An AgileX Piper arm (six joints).
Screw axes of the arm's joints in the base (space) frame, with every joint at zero. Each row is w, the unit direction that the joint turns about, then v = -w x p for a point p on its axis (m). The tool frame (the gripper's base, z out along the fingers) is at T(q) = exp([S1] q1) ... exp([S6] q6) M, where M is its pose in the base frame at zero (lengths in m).
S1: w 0 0 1 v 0.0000 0.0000 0.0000
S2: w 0 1 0 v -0.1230 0.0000 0.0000
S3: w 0 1 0 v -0.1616 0.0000 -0.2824
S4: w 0.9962 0 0.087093 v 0.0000 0.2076 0.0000
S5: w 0 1 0 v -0.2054 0.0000 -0.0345
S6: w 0.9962 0 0.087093 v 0.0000 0.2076 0.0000
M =
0.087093 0 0.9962 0.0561
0 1 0 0.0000
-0.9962 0 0.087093 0.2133
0 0 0 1
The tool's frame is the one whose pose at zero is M.
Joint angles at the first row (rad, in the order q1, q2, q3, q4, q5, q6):
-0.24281 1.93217 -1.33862 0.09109 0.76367 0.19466
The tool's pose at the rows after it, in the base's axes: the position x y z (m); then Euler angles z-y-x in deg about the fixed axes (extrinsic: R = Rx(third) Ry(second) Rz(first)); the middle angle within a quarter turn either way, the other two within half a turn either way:
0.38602 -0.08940 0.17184 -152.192 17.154 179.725
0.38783 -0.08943 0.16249 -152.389 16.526 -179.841
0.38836 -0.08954 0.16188 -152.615 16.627 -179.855
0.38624 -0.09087 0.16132 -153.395 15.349 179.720
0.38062 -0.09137 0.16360 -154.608 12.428 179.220
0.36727 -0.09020 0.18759 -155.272 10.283 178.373
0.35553 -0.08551 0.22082 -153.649 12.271 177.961
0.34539 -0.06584 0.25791 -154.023 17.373 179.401
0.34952 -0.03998 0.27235 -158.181 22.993 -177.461
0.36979 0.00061 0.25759 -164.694 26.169 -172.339
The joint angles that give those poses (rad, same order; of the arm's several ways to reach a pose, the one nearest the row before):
-0.24283 1.96380 -1.33519 0.09877 0.73965 0.17850
-0.24285 1.98709 -1.33336 0.10697 0.72732 0.16943
-0.24283 1.98936 -1.33422 0.10761 0.72417 0.16485
-0.24471 1.98936 -1.33421 0.08811 0.74341 0.16186
-0.24471 1.98030 -1.33424 0.05479 0.79888 0.16295
-0.24471 1.91063 -1.33010 0.02067 0.89660 0.17288
-0.24021 1.81865 -1.33014 0.02060 0.95316 0.20577
-0.20127 1.71419 -1.33012 0.06033 0.97540 0.22418
-0.13824 1.67980 -1.33113 0.11873 0.91972 0.19821
-0.03114 1.73626 -1.33423 0.18550 0.80788 0.16929

